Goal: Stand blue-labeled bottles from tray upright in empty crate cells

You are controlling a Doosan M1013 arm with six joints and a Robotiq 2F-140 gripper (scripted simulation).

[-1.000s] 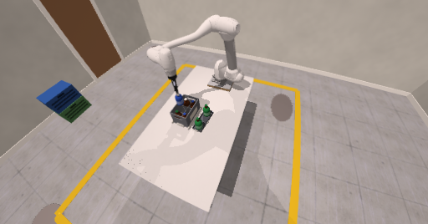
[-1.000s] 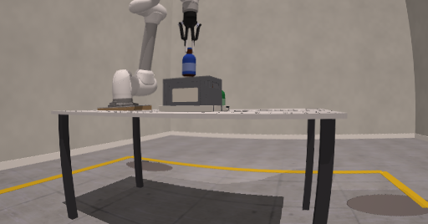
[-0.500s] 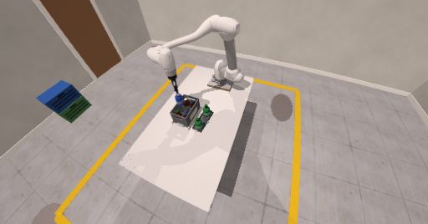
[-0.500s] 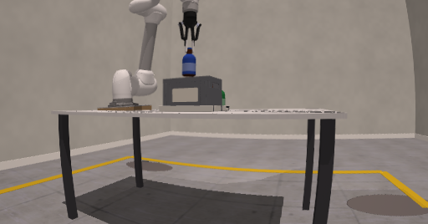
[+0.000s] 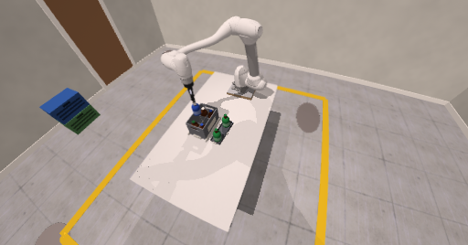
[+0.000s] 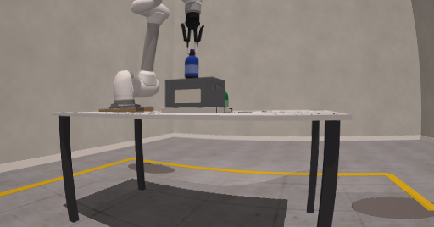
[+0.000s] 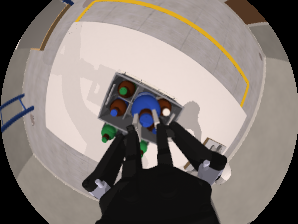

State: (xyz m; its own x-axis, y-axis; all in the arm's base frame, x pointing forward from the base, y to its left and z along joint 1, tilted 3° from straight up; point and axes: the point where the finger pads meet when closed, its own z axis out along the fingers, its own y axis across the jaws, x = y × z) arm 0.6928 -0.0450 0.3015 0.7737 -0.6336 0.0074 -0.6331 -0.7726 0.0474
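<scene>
Right now my hand is 90 mm above the blue-labeled bottle. Also, from my hand: grey crate: 260 mm below, 40 mm to the left, 10 mm behind; tray: 330 mm below, 230 mm to the left, 50 mm behind; green bottle: 260 mm below, 240 mm to the left, 40 mm ahead.
</scene>
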